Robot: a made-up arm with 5 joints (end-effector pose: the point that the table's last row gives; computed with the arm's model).
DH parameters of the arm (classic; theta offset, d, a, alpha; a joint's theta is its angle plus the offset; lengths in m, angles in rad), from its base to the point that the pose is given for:
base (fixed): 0 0 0.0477 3.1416
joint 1: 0 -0.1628 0.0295 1.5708
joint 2: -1.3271 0 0.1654 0
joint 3: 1.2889 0 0.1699 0
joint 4: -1.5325 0.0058 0 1.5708
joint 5: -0.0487 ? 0 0
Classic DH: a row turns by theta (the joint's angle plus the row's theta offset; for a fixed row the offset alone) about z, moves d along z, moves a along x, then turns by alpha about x.
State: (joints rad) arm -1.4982 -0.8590 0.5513 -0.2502 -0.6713
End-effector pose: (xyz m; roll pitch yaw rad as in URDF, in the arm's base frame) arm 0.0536 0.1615 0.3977 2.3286 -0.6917 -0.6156
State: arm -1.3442 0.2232 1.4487 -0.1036 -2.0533
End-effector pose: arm 0.0630 0.0924 0.0612 0.0021 0.0012 -0.7578
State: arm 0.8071 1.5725 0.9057 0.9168 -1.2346
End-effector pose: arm 0.0401 0.0163 0.0329 -1.8347 0.2781 -2.4519
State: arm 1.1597 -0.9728 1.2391 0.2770 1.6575
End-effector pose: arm 0.1142 -0.1380 0.2065 -1.0271 0.0325 0.4308
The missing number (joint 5, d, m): -0.0797
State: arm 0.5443 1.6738 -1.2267 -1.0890 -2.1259
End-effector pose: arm 0.3970 -0.2046 0.0868 2.3079 0.4722 -1.7235
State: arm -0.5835 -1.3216 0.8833 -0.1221 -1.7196
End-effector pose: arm 0.1299 0.0612 0.3613 2.1400 0.1670 -0.8813
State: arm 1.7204 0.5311 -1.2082 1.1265 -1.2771
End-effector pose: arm 0.0020 -0.3423 0.3578 1.1093 -0.2202 3.1002
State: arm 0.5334 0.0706 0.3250 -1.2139 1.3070
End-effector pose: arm 0.3040 -0.1446 0.3188 -2.4137 -0.2117 1.2690
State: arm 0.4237 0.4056 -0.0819 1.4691 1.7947
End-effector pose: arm 0.3007 -0.1078 0.1689 0.2188 -0.0384 1.3181
